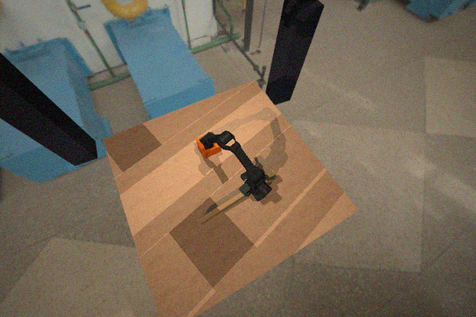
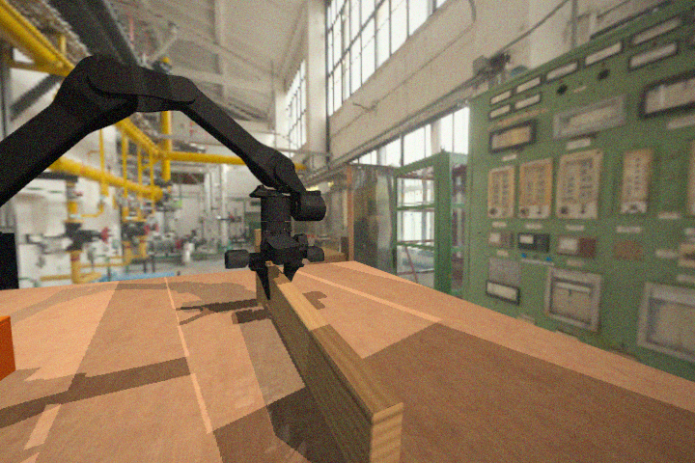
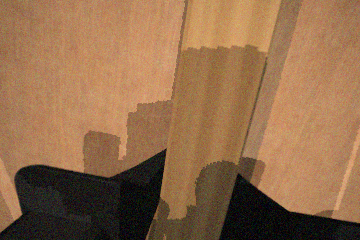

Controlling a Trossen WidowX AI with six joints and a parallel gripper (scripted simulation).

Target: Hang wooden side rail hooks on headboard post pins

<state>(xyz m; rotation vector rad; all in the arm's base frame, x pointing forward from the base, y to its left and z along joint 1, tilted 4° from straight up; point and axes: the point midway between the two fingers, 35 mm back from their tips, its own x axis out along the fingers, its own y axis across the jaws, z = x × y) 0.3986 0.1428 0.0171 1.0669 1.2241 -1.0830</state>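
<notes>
Right now the wooden headboard post is 2 cm behind my gripper tip, 12 cm to the left of it and 4 cm above it.
</notes>
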